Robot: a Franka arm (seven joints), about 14 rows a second.
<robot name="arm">
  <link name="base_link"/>
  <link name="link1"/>
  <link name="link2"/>
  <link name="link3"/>
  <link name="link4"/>
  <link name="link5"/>
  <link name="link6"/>
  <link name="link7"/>
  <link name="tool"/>
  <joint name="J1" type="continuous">
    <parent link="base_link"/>
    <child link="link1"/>
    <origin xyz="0 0 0.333" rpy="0 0 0"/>
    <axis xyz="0 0 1"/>
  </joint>
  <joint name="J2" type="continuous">
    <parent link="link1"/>
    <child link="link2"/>
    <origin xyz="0 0 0" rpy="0 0 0"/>
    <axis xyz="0 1 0"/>
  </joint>
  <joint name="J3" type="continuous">
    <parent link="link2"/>
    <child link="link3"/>
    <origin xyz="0 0 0.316" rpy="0 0 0"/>
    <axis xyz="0 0 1"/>
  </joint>
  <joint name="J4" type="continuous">
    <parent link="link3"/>
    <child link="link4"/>
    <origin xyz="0.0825 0 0" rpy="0 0 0"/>
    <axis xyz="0 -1 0"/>
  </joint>
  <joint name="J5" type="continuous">
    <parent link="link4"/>
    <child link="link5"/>
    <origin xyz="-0.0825 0 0.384" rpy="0 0 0"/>
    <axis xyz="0 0 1"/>
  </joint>
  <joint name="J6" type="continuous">
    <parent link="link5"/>
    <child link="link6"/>
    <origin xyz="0 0 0" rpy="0 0 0"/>
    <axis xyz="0 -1 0"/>
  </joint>
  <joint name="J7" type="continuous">
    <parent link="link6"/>
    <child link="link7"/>
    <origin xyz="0.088 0 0" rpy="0 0 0"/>
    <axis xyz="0 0 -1"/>
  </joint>
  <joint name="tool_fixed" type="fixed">
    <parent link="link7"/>
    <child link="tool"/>
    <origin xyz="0 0 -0.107" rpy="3.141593 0 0"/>
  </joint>
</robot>
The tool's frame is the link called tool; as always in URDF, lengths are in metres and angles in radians. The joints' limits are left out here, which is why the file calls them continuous.
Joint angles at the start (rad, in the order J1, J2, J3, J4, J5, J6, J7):
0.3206 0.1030 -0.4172 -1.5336 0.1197 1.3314 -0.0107
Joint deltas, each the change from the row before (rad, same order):
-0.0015 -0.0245 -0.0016 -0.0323 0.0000 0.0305 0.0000
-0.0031 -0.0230 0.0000 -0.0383 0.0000 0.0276 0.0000
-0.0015 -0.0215 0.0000 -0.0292 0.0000 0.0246 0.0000
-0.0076 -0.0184 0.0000 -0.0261 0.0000 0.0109 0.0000
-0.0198 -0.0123 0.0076 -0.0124 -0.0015 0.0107 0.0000
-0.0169 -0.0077 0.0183 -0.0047 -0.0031 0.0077 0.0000
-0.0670 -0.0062 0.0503 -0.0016 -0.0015 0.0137 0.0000
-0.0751 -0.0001 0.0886 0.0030 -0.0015 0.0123 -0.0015
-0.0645 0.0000 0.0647 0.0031 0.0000 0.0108 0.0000
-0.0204 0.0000 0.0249 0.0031 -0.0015 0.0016 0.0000
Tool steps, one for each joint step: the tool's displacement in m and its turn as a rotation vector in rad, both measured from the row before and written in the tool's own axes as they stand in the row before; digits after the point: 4 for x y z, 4 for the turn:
-0.0036 0.0047 0.0007 0.0105 0.0211 0.0021
-0.0031 0.0049 0.0044 0.0103 0.0108 0.0031
-0.0035 0.0033 0.0015 0.0089 0.0153 0.0007
-0.0041 0.0062 0.0023 0.0093 0.0025 0.0067
-0.0026 0.0078 -0.0014 0.0062 0.0109 0.0109
-0.0016 0.0001 -0.0018 -0.0006 0.0099 -0.0019
-0.0007 0.0092 -0.0044 0.0037 0.0199 0.0155
0.0011 -0.0074 -0.0017 -0.0053 0.0140 -0.0147
0.0011 -0.0004 -0.0024 -0.0009 0.0140 -0.0004
0.0001 -0.0025 -0.0013 -0.0026 0.0042 -0.0046

